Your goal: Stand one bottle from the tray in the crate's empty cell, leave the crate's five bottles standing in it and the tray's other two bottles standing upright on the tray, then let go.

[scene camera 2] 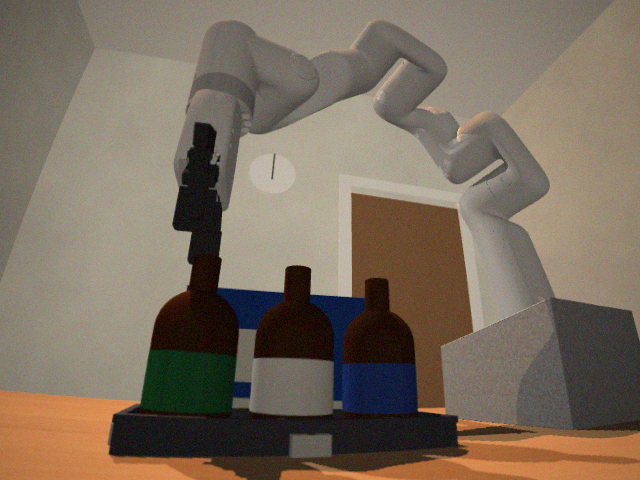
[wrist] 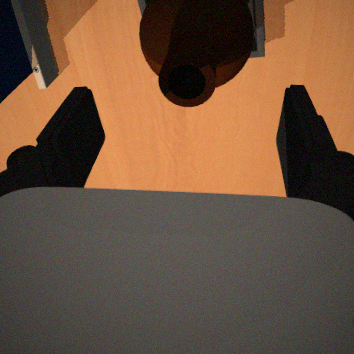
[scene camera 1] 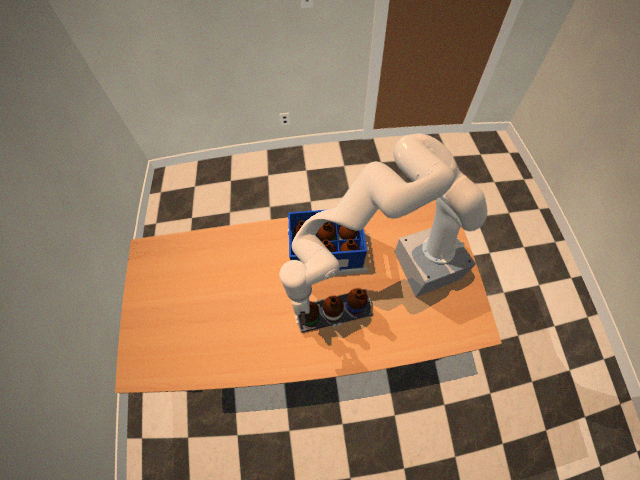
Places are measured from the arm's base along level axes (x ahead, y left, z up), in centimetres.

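Where they show: gripper, fingertip midpoint: (scene camera 2: 197, 250) (wrist: 186, 110); arm's base at its link origin: (scene camera 2: 535, 330) (scene camera 1: 438, 250).
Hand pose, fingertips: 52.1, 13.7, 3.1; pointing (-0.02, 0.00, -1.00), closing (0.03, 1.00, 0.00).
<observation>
Each offset is from my fingertips to the top centre of the thing, as dx, dy, dz. Level surfaces: height alone.
My gripper (scene camera 1: 303, 315) (scene camera 2: 197, 245) (wrist: 186, 110) is open and empty, low over the neck of the green-labelled bottle {-1.1, +0.0, -0.7} (scene camera 1: 311, 313) (scene camera 2: 191, 382) (wrist: 195, 35). In the wrist view the bottle's mouth shows between the finger lines, near the fingertips. The white-labelled bottle {-9.9, -0.6, -0.7} (scene camera 1: 332, 307) (scene camera 2: 292, 387) and blue-labelled bottle {-19.0, -2.0, -0.7} (scene camera 1: 357, 299) (scene camera 2: 378, 387) stand beside it; all three are upright on the dark tray {-10.2, -0.8, -14.1} (scene camera 1: 345, 323) (scene camera 2: 206, 434) (wrist: 259, 47). The blue crate {-11.4, -26.2, +0.9} (scene camera 1: 356, 258) (scene camera 2: 330, 310) (wrist: 10, 55) holds several brown bottles; my arm hides part of it, and the empty cell cannot be made out.
The crate stands behind the tray on the wooden table {dz -16.7} (scene camera 1: 206, 310), under my bent arm. The grey robot base (scene camera 1: 436, 279) (scene camera 2: 496, 372) is to the right of both. The table's front edge lies beyond the tray on the side away from the crate.
</observation>
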